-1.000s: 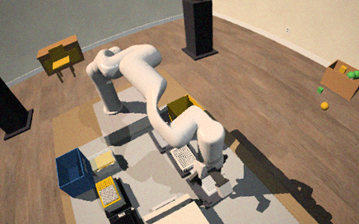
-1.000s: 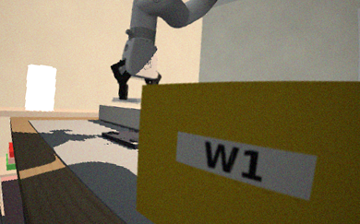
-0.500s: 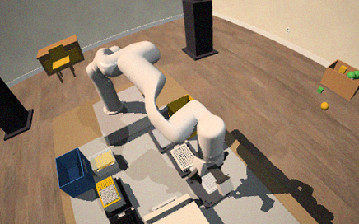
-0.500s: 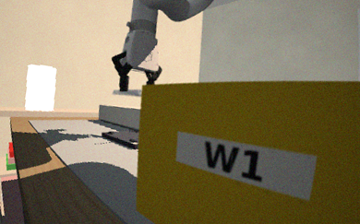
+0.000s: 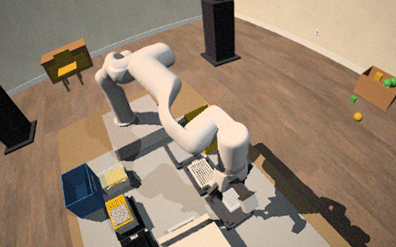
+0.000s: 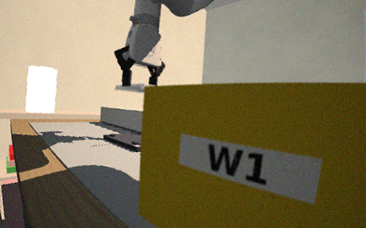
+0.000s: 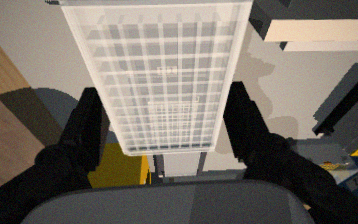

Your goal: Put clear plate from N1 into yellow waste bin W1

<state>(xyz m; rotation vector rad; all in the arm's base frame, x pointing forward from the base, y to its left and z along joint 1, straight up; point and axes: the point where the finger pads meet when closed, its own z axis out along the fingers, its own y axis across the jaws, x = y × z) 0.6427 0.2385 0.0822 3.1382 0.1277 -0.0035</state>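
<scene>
The yellow bin W1 lies 36 cm behind my hand, 12 cm below it and 10 cm to the left of it. From my hand the other things lie so: clear plate 1 cm below; black plate 38 cm to the right, 14 cm below, 2 cm ahead; white plate 18 cm behind, 14 cm below, 2 cm to the right.
</scene>
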